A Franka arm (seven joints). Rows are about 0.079 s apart.
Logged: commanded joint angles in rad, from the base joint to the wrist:
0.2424, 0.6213, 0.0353, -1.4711, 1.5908, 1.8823, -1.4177
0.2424, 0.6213, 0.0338, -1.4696, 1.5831, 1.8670, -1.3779
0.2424, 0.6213, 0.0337, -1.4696, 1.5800, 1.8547, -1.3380
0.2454, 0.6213, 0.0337, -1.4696, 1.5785, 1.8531, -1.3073
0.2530, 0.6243, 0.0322, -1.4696, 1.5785, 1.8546, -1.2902
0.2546, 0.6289, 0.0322, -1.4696, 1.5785, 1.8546, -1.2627
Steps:
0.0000, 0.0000, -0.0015, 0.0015, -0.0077, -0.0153, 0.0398
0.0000, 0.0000, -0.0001, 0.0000, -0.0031, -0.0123, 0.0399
0.0030, 0.0000, 0.0000, 0.0000, -0.0015, -0.0016, 0.0307
0.0076, 0.0030, -0.0015, 0.0000, 0.0000, 0.0015, 0.0171
0.0016, 0.0046, 0.0000, 0.0000, 0.0000, 0.0000, 0.0275

